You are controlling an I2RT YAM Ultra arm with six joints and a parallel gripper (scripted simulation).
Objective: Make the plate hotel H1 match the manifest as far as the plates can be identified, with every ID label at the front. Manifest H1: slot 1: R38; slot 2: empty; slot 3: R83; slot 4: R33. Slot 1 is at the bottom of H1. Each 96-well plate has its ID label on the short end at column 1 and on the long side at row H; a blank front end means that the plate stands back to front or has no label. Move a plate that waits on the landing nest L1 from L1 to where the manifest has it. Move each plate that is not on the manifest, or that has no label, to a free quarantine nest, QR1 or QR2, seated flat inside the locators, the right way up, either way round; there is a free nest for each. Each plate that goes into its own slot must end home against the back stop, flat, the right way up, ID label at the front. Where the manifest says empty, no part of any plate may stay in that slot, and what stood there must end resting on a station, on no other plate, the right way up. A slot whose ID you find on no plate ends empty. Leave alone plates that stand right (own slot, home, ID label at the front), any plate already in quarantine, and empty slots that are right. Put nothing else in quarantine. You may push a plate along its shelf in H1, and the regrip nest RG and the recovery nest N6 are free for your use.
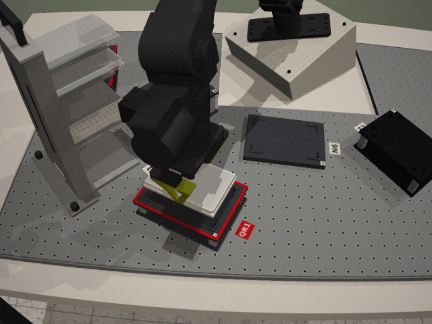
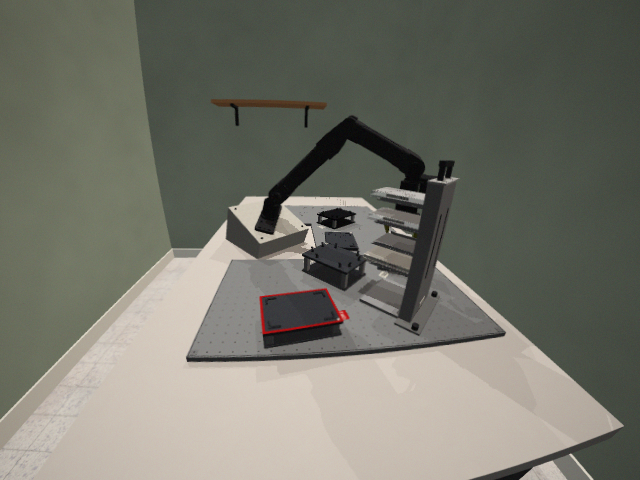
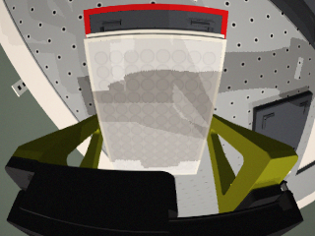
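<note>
My hand is 5 cm above the red-framed quarantine nest QR1. Also, from my hand: black regrip nest RG (23 cm behind, 8 cm to the right, 3 cm below); plate hotel H1 (4 cm behind, 25 cm to the right, 8 cm above); flat nest N6 (18 cm behind, 16 cm to the left, 8 cm below).
</note>
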